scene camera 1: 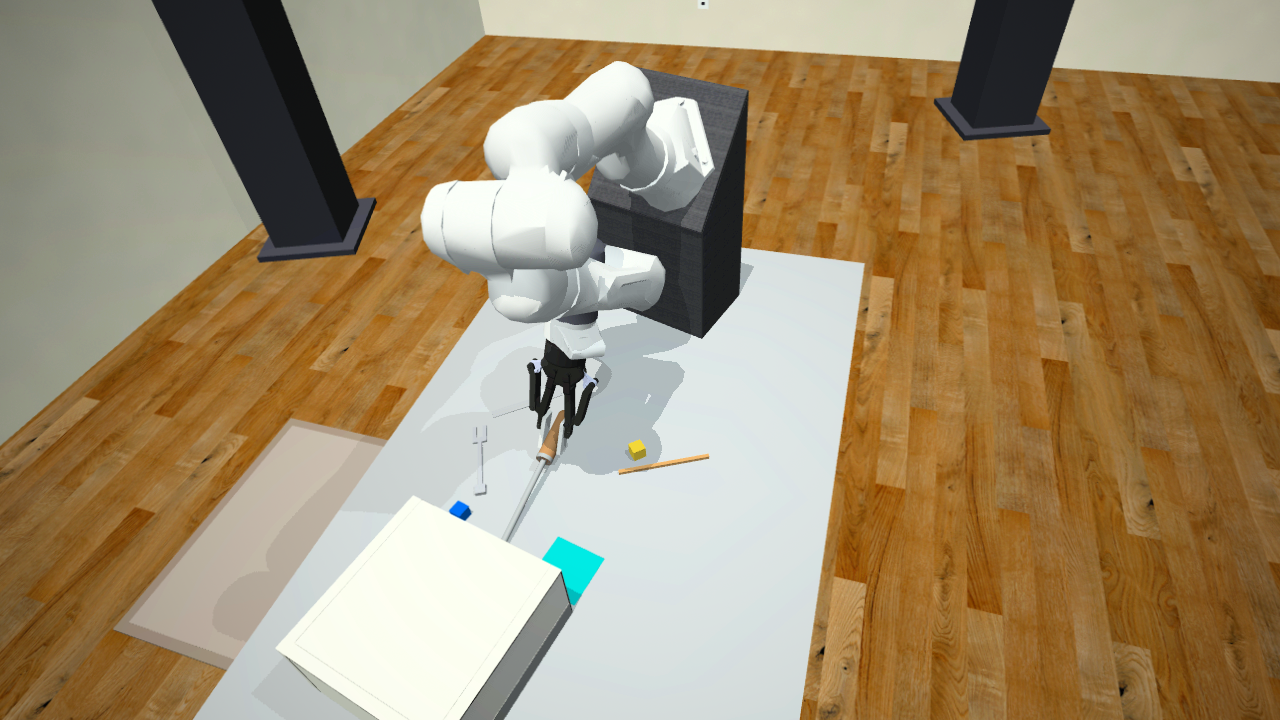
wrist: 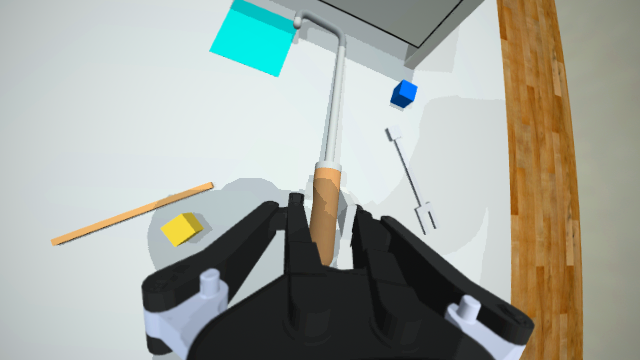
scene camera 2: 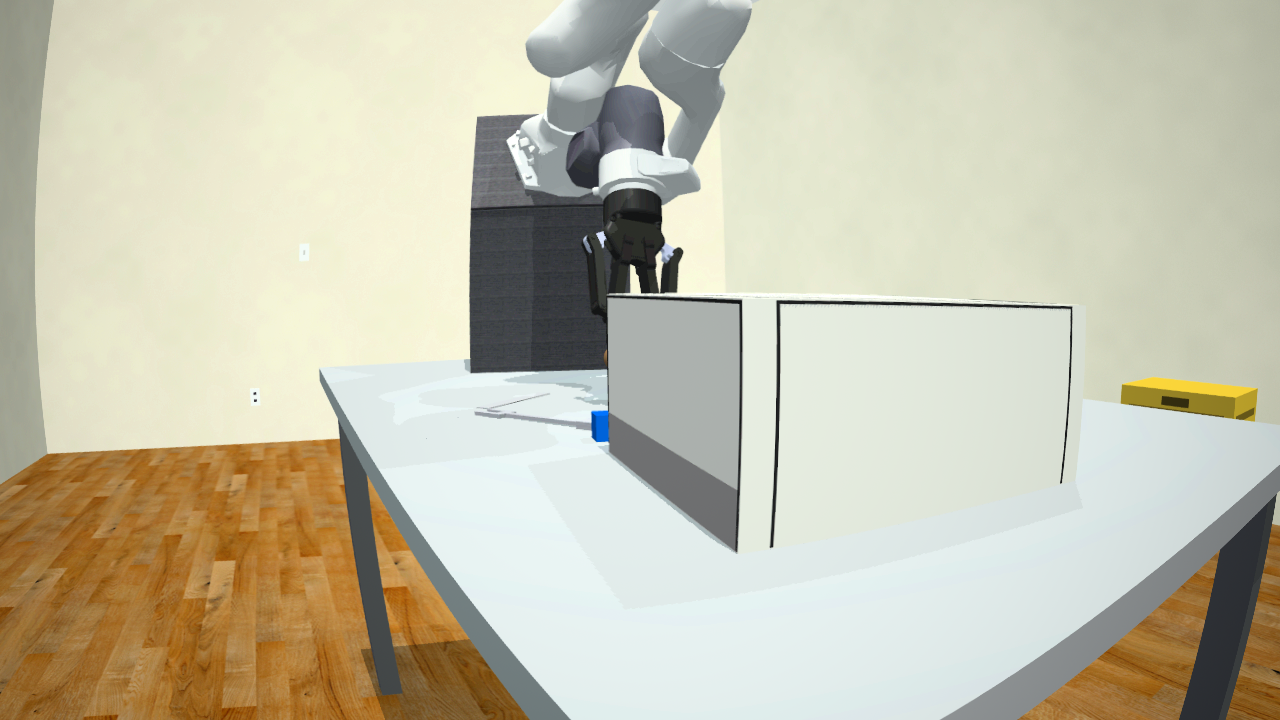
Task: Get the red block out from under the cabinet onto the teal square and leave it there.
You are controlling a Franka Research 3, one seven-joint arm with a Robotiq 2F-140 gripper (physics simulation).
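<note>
My gripper (scene camera 1: 554,428) (wrist: 324,196) is shut on the wooden handle of a grey hook tool (scene camera 1: 526,498) (wrist: 335,105). The shaft points to the white cabinet (scene camera 1: 429,608) (scene camera 2: 921,402) (wrist: 400,15). In the wrist view the hook's bend is at the cabinet's front and its tip is at the edge of the teal square (scene camera 1: 572,564) (wrist: 260,45). In scene camera 1 the cabinet hides the hook end. The cabinet also covers part of the square there. The red block does not show in any view. The fingertips are hidden behind the cabinet in scene camera 2.
A blue block (scene camera 1: 459,509) (scene camera 2: 599,425) (wrist: 404,93) lies by the cabinet's corner. A thin forked grey tool (scene camera 1: 481,461) (wrist: 393,133) lies near it. A yellow block (scene camera 1: 636,449) (wrist: 181,229) and an orange stick (scene camera 1: 666,464) (wrist: 135,212) lie on the handle's other side.
</note>
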